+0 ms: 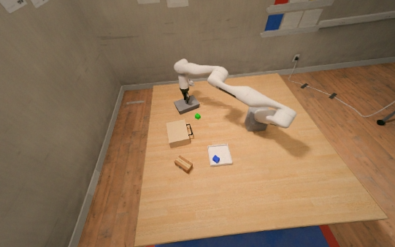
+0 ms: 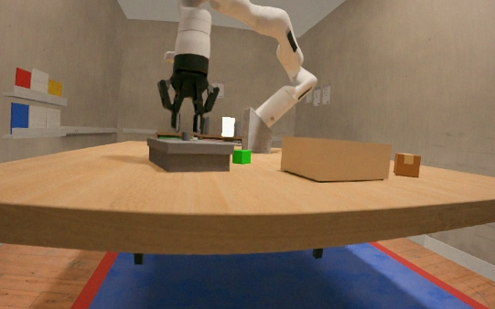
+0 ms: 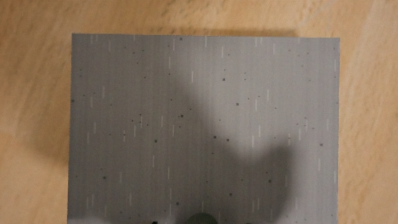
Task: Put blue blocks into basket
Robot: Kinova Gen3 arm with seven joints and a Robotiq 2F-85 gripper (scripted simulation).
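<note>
My hand is 4 cm above the grey lid. Round my hand: metal box 6 cm below; then green block 15 cm to the left, 7 cm below, 7 cm behind; then drawer 30 cm to the left, 9 cm ahead, 6 cm below.
</note>
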